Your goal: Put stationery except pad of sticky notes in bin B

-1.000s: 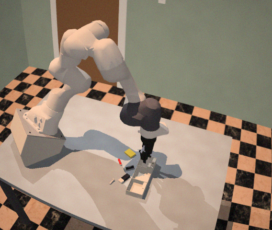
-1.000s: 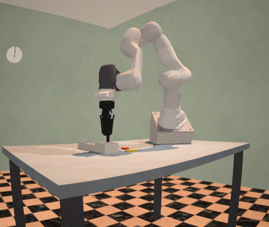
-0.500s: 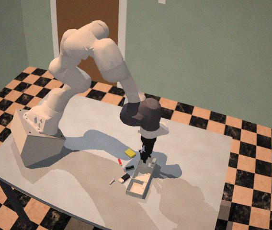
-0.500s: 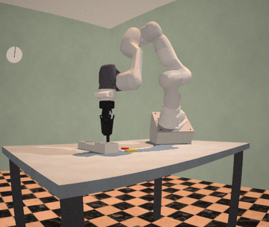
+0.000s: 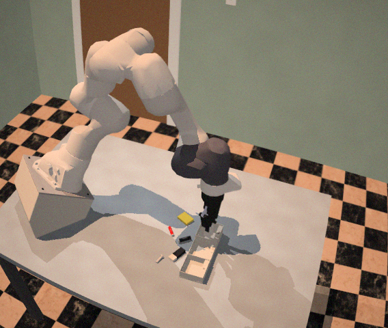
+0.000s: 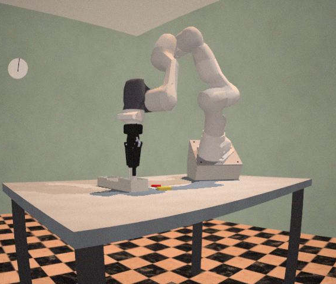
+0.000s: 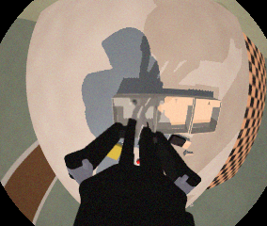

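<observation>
The black-and-white block lies 13 cm to the right of my hand, 7 cm behind it and 5 cm below it. The rest, counted from my hand: yellow sticky-note pad: 12 cm behind, 5 cm to the left, 5 cm below; then black pen-like thing: 8 cm behind, 5 cm below, 4 cm to the right; then bin: 8 cm to the right, 3 cm below, 1 cm ahead.
</observation>
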